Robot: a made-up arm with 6 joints.
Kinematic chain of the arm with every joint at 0, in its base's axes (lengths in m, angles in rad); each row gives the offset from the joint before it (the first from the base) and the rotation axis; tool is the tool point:
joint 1: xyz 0 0 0.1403 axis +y
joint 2: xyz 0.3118 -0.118 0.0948 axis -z
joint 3: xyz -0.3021 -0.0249 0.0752 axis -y
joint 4: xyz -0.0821 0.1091 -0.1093 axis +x
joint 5: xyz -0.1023 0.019 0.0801 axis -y
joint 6: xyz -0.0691 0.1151 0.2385 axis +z
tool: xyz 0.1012 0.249 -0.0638
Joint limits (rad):
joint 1: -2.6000..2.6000
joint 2: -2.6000..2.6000
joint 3: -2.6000..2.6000
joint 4: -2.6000..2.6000
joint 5: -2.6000..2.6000
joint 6: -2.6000..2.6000
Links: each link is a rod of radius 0.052 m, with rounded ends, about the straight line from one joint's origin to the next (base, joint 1, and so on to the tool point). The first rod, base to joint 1, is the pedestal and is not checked.
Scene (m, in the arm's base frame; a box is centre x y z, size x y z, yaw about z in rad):
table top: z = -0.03
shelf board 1: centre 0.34 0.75 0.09 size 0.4 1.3 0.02 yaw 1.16
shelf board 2: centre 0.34 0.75 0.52 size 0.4 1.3 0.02 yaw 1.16
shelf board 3: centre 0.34 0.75 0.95 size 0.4 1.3 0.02 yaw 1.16
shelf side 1: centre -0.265 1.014 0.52 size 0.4 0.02 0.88 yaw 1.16
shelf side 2: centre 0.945 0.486 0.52 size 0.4 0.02 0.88 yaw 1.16
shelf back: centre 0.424 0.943 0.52 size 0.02 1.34 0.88 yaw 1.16
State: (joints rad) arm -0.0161 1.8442 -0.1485 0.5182 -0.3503 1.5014
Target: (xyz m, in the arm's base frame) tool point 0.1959 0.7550 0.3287
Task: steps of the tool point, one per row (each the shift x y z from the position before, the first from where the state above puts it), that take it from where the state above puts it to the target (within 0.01 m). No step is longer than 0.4 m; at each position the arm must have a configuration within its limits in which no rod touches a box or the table.
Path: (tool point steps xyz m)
1: -0.2002 -0.0124 0.0572
2: -0.1707 -0.0516 0.0240
3: -0.1308 -0.0707 -0.0018
4: -0.0913 -0.0712 -0.0199
5: -0.0607 -0.0583 -0.0331
6: -0.1976 -0.0265 -0.0601
7: -0.1584 -0.0337 -0.1425
8: -0.0841 -0.0449 -0.1933
9: 0.0021 -0.0477 -0.2009
10: 0.1148 0.3274 0.0864
11: 0.2480 0.2407 0.0716
12: 0.3172 0.1155 0.0425

